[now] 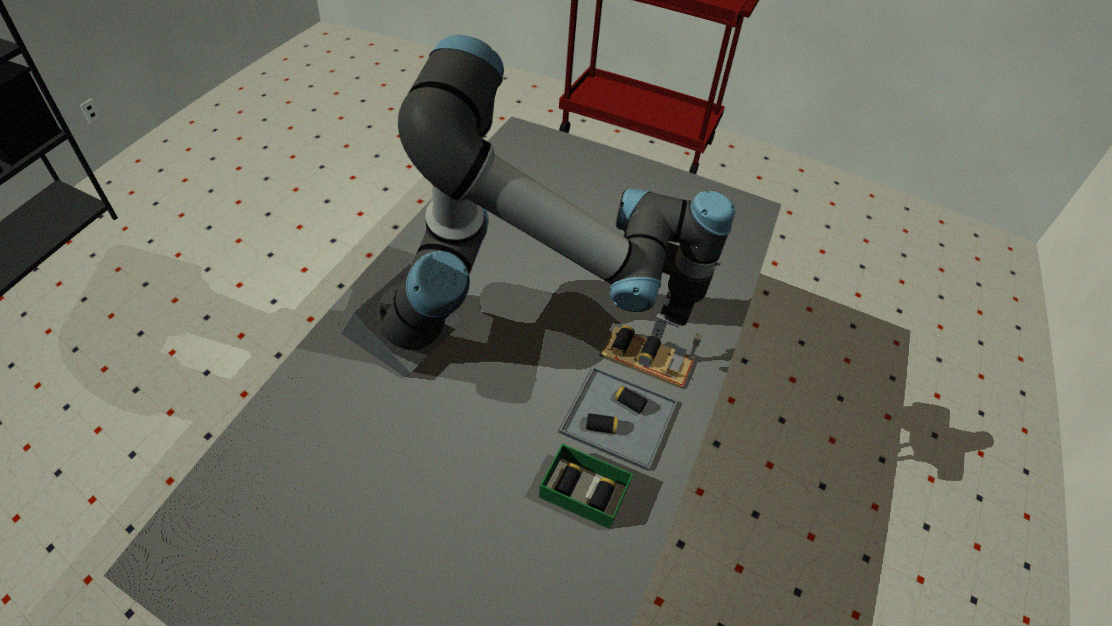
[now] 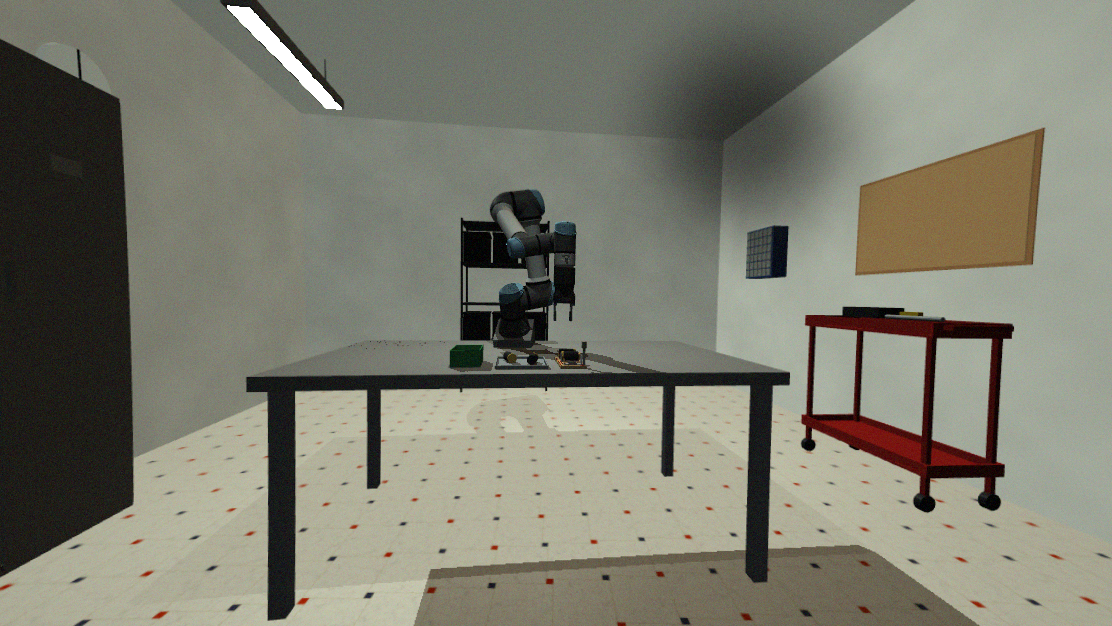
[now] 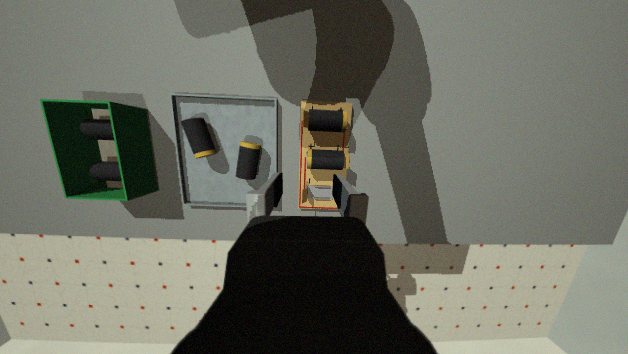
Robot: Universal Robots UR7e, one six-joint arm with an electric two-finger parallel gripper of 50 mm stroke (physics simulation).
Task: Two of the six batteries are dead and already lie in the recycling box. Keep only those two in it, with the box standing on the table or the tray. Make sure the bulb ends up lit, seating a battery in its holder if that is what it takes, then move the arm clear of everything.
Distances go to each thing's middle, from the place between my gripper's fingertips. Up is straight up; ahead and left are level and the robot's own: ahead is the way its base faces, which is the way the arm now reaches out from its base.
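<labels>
The green recycling box (image 1: 594, 469) is 340 mm to the right of my hand, 130 mm below it and 10 mm ahead of it. As for the grey tray (image 1: 638, 436), my hand is 150 mm above it and 150 mm to the left of it. Going by their middles, the grey tray is the nearest to my hand of the things named here.
</labels>
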